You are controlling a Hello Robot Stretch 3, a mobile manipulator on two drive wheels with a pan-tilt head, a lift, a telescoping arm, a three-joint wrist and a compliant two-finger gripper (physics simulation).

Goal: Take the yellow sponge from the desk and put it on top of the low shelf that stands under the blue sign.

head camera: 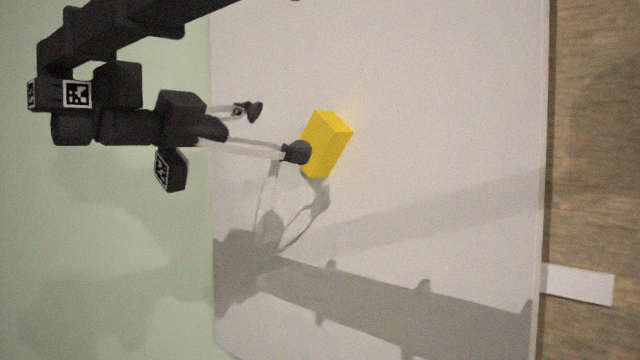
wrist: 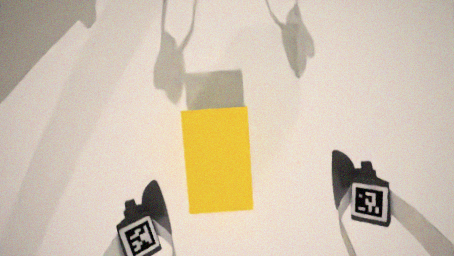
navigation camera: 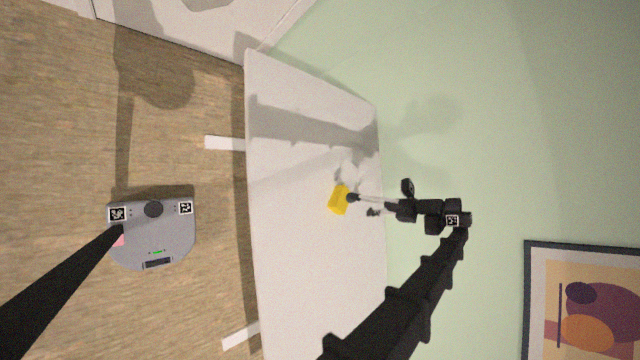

My gripper shows in the head camera view, in the wrist view [247,186] and in the navigation camera view. One and the same spot on my gripper: [navigation camera: 351,197] is [head camera: 300,153].
